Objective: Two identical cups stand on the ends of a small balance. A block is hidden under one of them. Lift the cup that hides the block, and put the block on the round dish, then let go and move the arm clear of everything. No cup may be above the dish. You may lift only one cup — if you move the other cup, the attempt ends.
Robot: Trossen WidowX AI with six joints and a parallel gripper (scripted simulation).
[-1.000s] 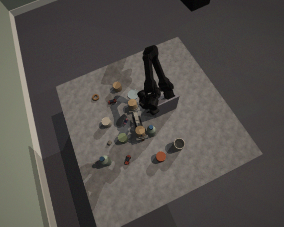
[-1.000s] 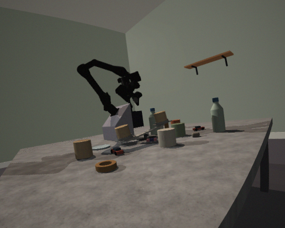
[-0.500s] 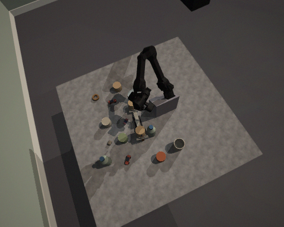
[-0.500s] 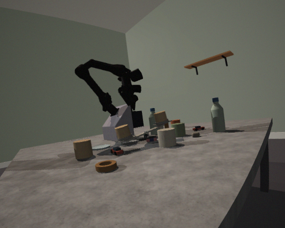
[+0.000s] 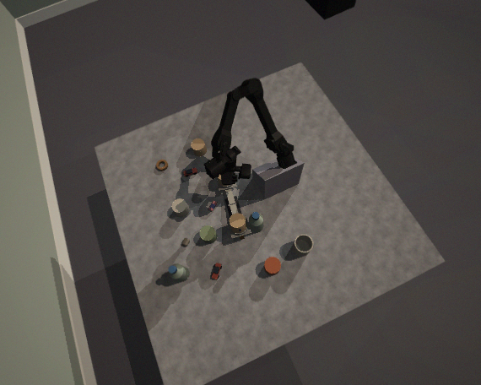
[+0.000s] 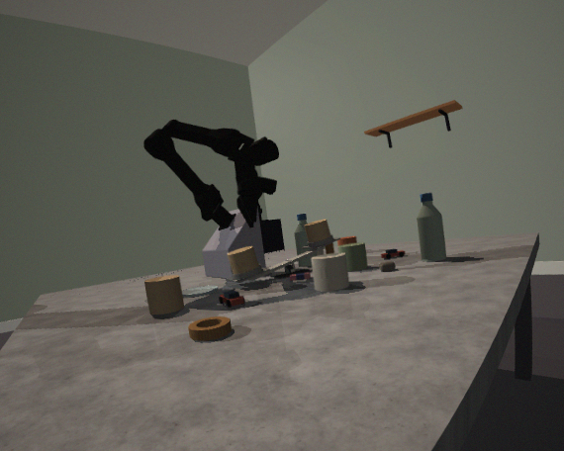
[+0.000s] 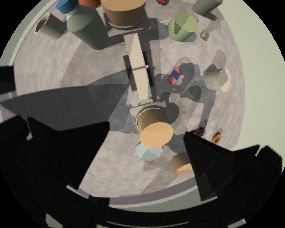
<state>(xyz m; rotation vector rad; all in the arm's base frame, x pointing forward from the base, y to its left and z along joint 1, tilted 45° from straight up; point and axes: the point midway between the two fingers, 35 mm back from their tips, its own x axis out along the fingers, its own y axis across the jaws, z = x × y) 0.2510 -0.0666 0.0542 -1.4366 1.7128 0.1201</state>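
My gripper tip is now 1 cm short of the grey block, 5 cm to the left of it and 11 cm above it. From my gripper tip the other things lie so: tan cup: 6 cm ahead, 21 cm to the left, 4 cm below; then cream cylinder: 27 cm ahead, 4 cm to the right, 12 cm below; then round pale-blue dish: 5 cm behind, 17 cm to the right, 15 cm below.
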